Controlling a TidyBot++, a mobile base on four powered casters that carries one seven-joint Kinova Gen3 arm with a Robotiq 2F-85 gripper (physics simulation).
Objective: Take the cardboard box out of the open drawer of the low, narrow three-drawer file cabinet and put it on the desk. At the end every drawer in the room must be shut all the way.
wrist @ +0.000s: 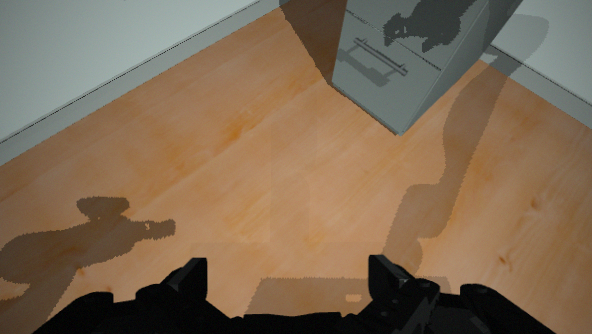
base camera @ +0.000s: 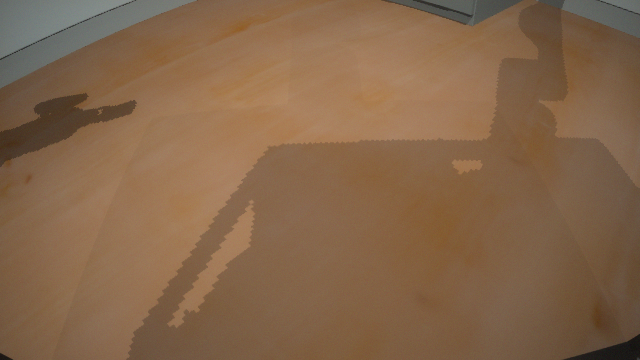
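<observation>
My gripper is open and empty, with its fingers wide apart above the wooden floor in the wrist view. The cardboard box, the desk and an open drawer do not show in either view. A grey file cabinet stands at the top right of the wrist view, ahead of the gripper; its lower part shows, with a bar handle on its bottom drawer front, which looks shut. Its top is cut off, so I cannot tell how many drawers it has.
A pale wall with a grey baseboard runs along the left. Another stretch of wall stands to the right of the cabinet. Shadows of the arm and base lie on the wooden floor.
</observation>
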